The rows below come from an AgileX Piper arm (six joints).
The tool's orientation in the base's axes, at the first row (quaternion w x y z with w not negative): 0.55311 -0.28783 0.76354 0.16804
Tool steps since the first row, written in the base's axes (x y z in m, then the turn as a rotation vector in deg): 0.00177 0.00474 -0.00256 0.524 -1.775 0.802; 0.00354 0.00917 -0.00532 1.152 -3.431 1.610; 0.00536 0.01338 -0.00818 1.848 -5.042 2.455; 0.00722 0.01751 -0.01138 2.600 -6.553 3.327; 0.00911 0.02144 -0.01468 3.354 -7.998 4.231; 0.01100 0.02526 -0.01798 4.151 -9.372 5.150; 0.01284 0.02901 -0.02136 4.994 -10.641 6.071; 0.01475 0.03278 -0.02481 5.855 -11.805 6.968
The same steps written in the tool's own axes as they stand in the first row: 0.00081 0.00274 0.00490 -0.421 -1.758 -0.895; 0.00189 0.00525 0.00968 -0.902 -3.489 -1.645; 0.00311 0.00756 0.01442 -1.443 -5.229 -2.331; 0.00467 0.00981 0.01924 -2.048 -6.929 -2.927; 0.00635 0.01189 0.02401 -2.700 -8.580 -3.494; 0.00807 0.01388 0.02872 -3.394 -10.204 -3.993; 0.00989 0.01585 0.03337 -4.127 -11.775 -4.397; 0.01176 0.01781 0.03811 -4.868 -13.275 -4.720
